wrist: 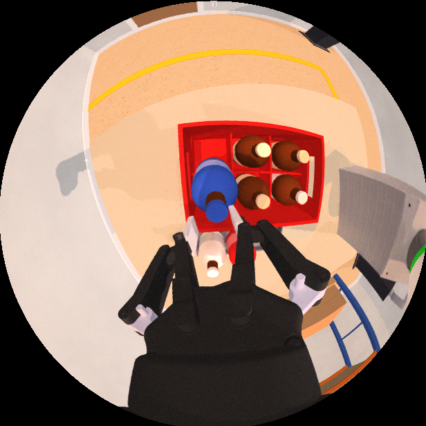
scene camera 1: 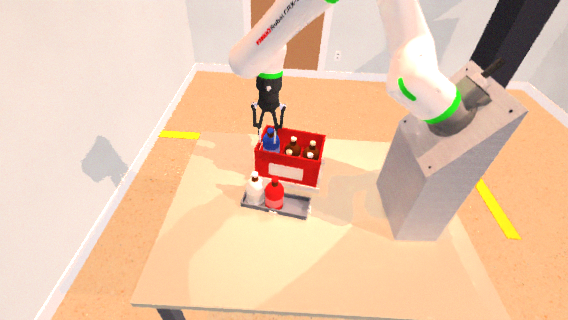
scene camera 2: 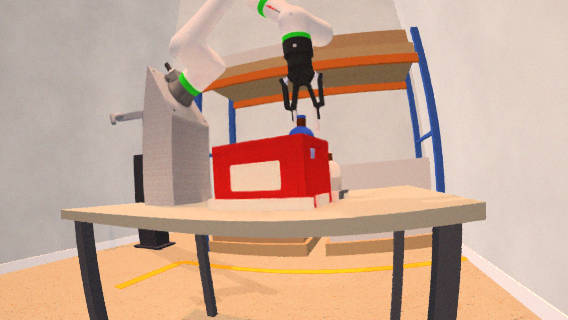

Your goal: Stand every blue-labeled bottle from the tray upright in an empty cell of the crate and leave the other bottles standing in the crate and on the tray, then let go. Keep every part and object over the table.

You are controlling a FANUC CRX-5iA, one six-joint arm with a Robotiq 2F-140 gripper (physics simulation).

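Frame: origin at the arm's base, x back, y left, z down, level; millimetres.
Seen in the pictures: gripper, fingertip midpoint: (scene camera 1: 267, 141); arm's base, link origin: (scene camera 1: 452, 115) (scene camera 2: 178, 95).
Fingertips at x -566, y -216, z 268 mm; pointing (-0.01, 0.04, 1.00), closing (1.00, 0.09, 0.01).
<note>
Offsets run from my fingertips to a thing's top centre. "spot": to the spot under its first point. Level surfaces: height alone.
The blue bottle {dx +16, dy -36, dz -45 mm} (scene camera 1: 271, 142) (scene camera 2: 301, 131) (wrist: 214, 185) looks upright in the left end of the red crate {dx +84, dy +43, dz +28 mm} (scene camera 1: 286, 171) (scene camera 2: 257, 170) (wrist: 250, 123). Its cap and shoulder stand higher than the brown bottles; its base is hidden, so I cannot tell what it rests on. My gripper (scene camera 1: 267, 132) (scene camera 2: 306, 121) (wrist: 212, 218) is open, its fingertips apart on either side of the blue cap, holding nothing. A bare red cell (wrist: 210, 149) shows behind the blue bottle. A white bottle {dx -52, dy +143, dz +44 mm} (scene camera 1: 254, 191) (wrist: 211, 250) and a red bottle {dx +24, dy +172, dz +44 mm} (scene camera 1: 274, 195) (wrist: 241, 250) stand on the grey tray {spot: dx +112, dy +185, dz +199 mm} (scene camera 1: 295, 206).
Several brown bottles {dx +119, dy -71, dz +41 mm} (scene camera 1: 293, 146) (wrist: 252, 151) stand in the crate's other cells, close to the right of the blue one. The tray lies beside the crate on the table {dz +204 mm} (scene camera 1: 225, 265) (scene camera 2: 400, 210). The grey robot pedestal (scene camera 1: 425, 200) (scene camera 2: 172, 160) stands on the table beyond the crate's other end.
</note>
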